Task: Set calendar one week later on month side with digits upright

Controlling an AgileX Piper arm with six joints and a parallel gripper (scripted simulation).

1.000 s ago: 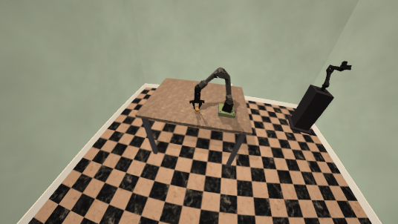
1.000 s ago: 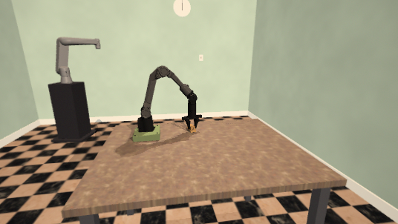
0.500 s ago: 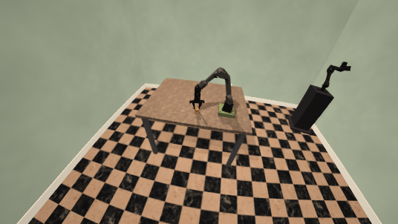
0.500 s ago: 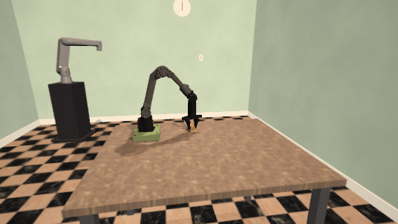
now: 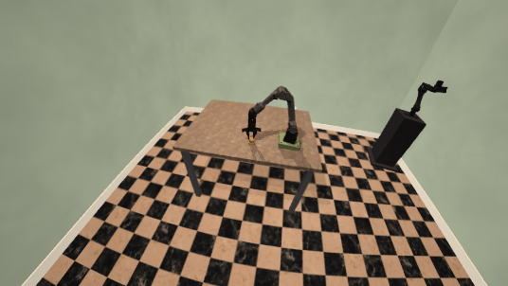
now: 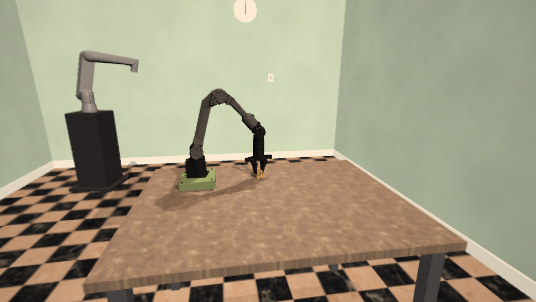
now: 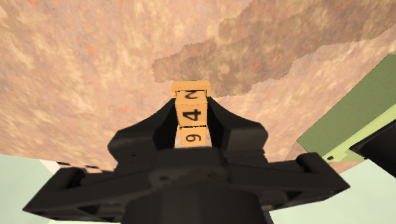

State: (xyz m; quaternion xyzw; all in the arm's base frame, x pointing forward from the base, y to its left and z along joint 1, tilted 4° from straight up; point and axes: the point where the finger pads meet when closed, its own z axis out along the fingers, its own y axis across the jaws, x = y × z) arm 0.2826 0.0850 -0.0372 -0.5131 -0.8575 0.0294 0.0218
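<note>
The orange tray is 2 cm below my hand, 1 cm to the left of it and 1 cm behind it.
</note>
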